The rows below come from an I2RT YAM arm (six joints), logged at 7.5 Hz.
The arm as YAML. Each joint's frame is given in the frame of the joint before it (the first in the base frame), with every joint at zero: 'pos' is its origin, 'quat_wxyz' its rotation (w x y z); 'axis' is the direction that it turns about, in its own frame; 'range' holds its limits. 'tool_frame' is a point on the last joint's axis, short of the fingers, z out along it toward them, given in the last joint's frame.
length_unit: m
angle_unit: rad
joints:
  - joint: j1
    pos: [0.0, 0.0, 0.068]
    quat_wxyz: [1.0, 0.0, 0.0, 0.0]
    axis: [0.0, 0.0, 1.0]
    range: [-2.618, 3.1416]
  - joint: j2
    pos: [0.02, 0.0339, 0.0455]
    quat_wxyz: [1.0, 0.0, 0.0, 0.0]
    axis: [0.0, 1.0, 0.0]
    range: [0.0, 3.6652]
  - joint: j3
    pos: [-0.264, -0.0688, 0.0]
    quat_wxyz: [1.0, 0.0, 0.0, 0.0]
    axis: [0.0, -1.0, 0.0]
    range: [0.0, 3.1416]
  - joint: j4
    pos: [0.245, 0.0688, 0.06]
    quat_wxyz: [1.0, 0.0, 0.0, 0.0]
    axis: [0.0, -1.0, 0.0]
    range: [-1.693, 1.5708]
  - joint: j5
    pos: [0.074, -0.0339, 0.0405]
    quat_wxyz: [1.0, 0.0, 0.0, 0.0]
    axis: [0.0, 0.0, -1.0]
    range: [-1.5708, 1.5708]
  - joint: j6
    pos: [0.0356, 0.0, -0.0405]
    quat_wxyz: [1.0, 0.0, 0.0, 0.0]
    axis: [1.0, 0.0, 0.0]
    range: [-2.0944, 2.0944]
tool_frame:
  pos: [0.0, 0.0, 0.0]
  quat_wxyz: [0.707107, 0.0, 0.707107, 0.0]
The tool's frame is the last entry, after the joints.
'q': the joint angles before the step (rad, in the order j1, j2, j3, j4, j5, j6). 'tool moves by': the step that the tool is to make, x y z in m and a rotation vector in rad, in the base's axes. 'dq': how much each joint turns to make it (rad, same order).
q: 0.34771, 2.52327, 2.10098, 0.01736, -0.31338, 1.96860
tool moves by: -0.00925, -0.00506, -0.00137, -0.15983, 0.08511, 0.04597
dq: -0.00190, -0.02172, 0.02143, -0.21863, 0.01526, -0.13580
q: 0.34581, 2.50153, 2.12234, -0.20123, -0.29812, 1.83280
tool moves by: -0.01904, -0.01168, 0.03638, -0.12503, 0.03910, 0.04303
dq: -0.00687, -0.10187, -0.00004, -0.21436, 0.02212, -0.11864
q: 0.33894, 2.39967, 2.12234, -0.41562, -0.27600, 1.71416
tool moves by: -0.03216, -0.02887, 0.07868, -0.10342, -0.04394, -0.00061
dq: -0.02899, -0.18576, 0.00346, -0.20715, 0.05074, -0.10719
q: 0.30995, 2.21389, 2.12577, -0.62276, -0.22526, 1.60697
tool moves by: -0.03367, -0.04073, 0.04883, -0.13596, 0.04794, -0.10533
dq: -0.05225, -0.13044, 0.02370, -0.24646, 0.11902, -0.04920
